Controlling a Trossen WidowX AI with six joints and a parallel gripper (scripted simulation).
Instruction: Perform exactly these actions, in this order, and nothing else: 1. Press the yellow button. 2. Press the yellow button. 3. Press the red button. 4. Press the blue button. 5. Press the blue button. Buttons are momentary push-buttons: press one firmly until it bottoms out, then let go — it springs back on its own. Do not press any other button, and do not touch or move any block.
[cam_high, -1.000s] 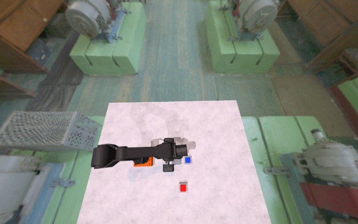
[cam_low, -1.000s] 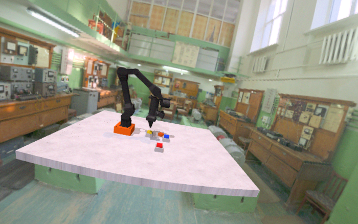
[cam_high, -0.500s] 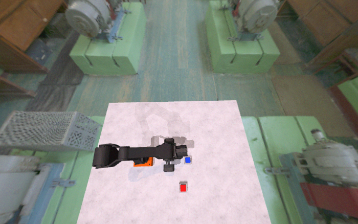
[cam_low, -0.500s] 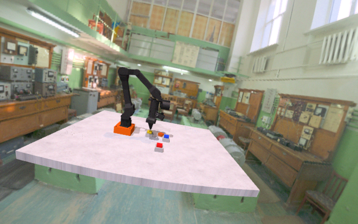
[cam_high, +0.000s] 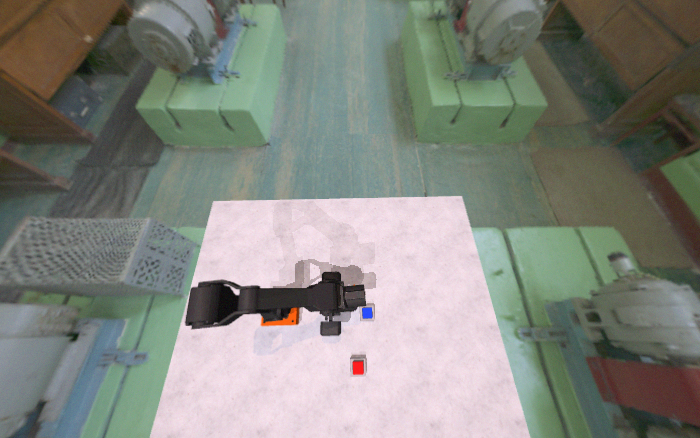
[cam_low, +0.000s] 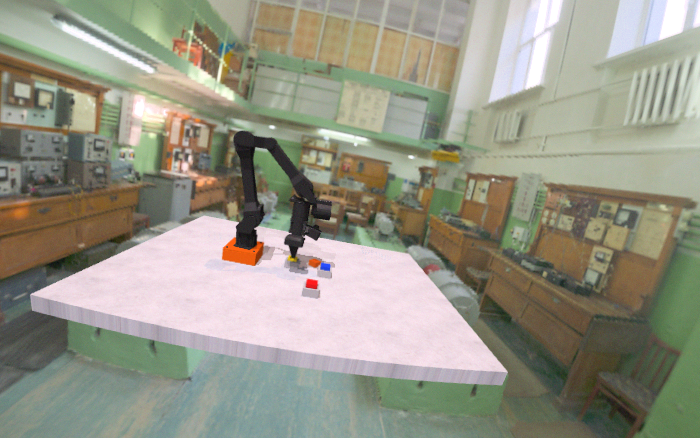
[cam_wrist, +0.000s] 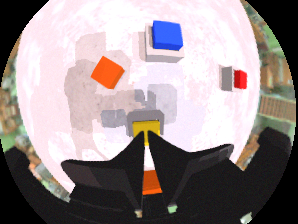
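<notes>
Right now the yellow button is 1 cm below my gripper tip. Also, from my gripper tip: orange block: 7 cm ahead, 6 cm to the left, 2 cm below; blue button: 12 cm ahead, 1 cm to the right; red button: 11 cm ahead, 17 cm to the right.
</notes>
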